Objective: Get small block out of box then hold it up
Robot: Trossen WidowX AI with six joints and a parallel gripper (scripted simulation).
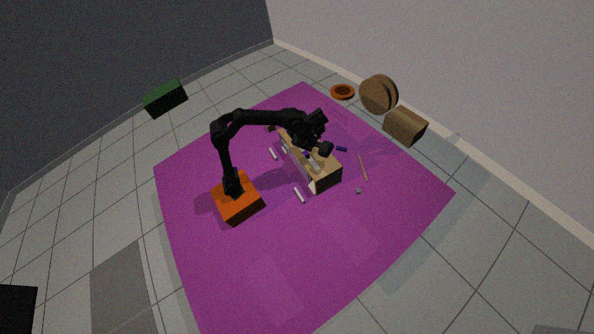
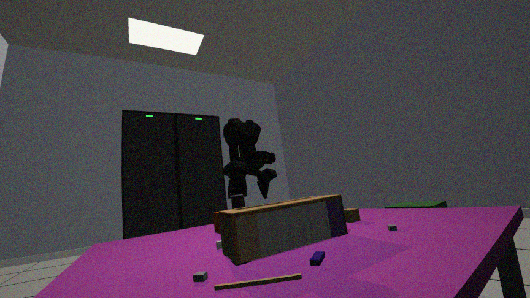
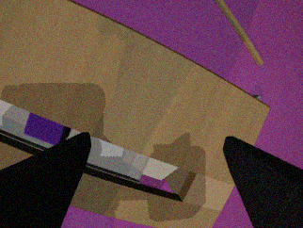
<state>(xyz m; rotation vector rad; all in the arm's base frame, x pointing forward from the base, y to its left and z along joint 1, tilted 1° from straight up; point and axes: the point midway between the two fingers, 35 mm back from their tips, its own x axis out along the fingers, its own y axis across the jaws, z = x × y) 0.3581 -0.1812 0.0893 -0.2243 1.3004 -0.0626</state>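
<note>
My gripper tip is now 10 cm to the right of the box, 10 cm above it and 2 cm past it. The rest, counted from my gripper tip: purple block (8 cm to the left, 7 cm below, 1 cm behind); wooden stick (16 cm below, 16 cm ahead, 15 cm to the right).
</note>
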